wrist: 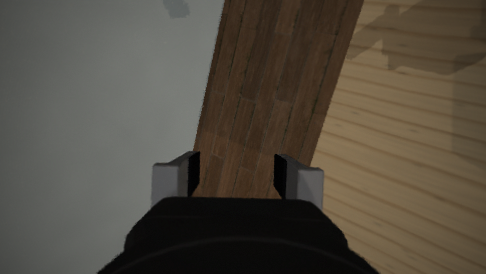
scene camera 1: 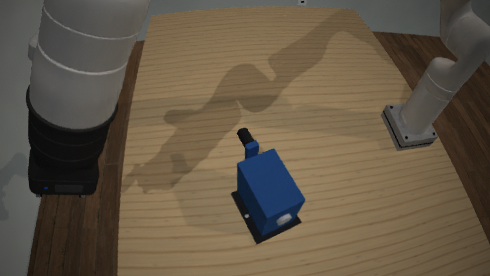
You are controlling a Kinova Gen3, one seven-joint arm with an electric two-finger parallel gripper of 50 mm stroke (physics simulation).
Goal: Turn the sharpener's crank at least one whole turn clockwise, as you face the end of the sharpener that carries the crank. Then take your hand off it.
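Where they show: gripper, fingertip midpoint: (wrist: 237,168) (scene camera 1: 60,190); arm's base, link origin: (scene camera 1: 413,121).
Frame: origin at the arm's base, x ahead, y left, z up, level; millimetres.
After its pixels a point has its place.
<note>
A blue box-shaped sharpener (scene camera 1: 270,184) @(z 81, x 467, y 76 mm) stands on a dark base plate near the middle of the table in the scene view. Its short blue crank arm (scene camera 1: 252,148) shows at the end away from the camera, with a black crank handle (scene camera 1: 244,136) @(z 91, x 482, y -25 mm) sticking out from it. A pale round spot shows on the sharpener's near end. In the wrist view my gripper (wrist: 237,168) @(z 218, x 769, y 72 mm) is open and empty, with floor beyond its fingers. The gripper's fingers do not show in the scene view. The sharpener and crank do not show in the wrist view, and the gripper is well apart from them.
The wooden table (scene camera 1: 200,235) @(z -47, x 611, y 94 mm) (wrist: 400,150) @(z -47, x 685, y 73 mm) fills the middle of the scene view and the right of the wrist view. A white and black arm part (scene camera 1: 82,65) @(z 417, x 637, y 110 mm) hangs over its left edge. The arm's grey base (scene camera 1: 410,140) @(z -2, x 50, y 50 mm) stands at the table's right.
</note>
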